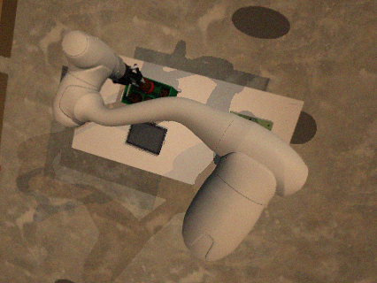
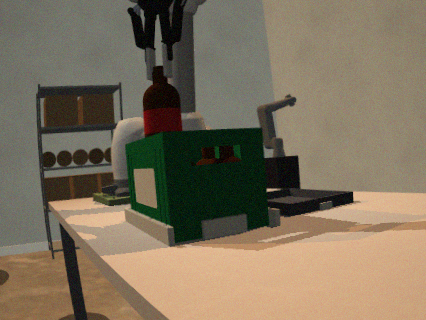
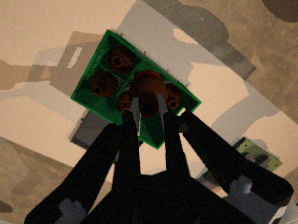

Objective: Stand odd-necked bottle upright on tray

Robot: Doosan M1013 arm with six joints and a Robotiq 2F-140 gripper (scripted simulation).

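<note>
My gripper is now 9 cm above the brown bottle. Also, from my hand: green crate (4 cm to the left, 24 cm below); dark tray (2 cm behind, 31 cm to the left, 31 cm below).
</note>
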